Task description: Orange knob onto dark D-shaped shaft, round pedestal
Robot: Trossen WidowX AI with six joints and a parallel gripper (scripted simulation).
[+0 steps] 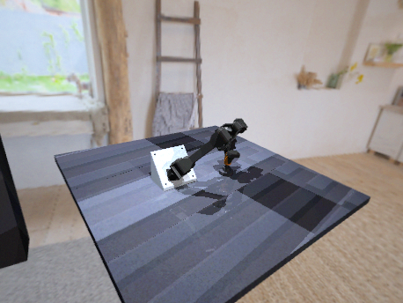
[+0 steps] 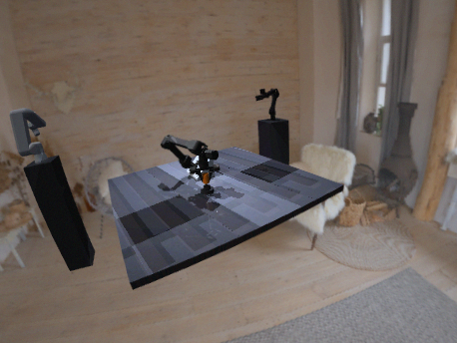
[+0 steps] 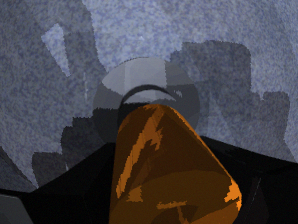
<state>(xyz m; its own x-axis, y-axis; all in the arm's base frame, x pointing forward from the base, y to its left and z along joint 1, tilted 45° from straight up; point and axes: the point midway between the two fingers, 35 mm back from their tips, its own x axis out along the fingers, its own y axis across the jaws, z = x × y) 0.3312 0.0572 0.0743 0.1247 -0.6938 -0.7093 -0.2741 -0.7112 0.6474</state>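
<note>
Right now the dark round pedestal is 40 mm below my gripper tip. The rest, counted from my gripper tip: orange knob (20 mm above).
</note>
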